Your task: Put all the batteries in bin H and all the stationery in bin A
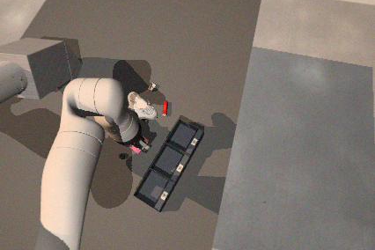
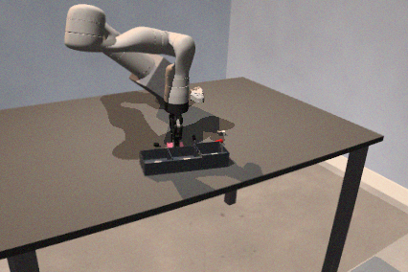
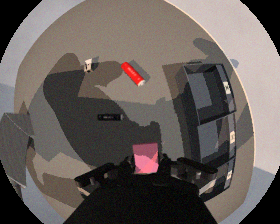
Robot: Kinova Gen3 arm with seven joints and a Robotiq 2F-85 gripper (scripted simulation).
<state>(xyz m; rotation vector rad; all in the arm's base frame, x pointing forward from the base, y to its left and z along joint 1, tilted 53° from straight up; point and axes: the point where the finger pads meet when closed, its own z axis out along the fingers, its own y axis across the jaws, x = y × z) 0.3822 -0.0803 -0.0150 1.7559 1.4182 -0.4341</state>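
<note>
My gripper is now 4 cm past the dark round thing, 5 cm to the left of it and 2 cm above it. From my hand the other things lie so: three joined bins: 12 cm ahead, 3 cm to the right; flat pink piece: 2 cm below; red battery: 4 cm ahead, 13 cm to the left, 1 cm below.
</note>
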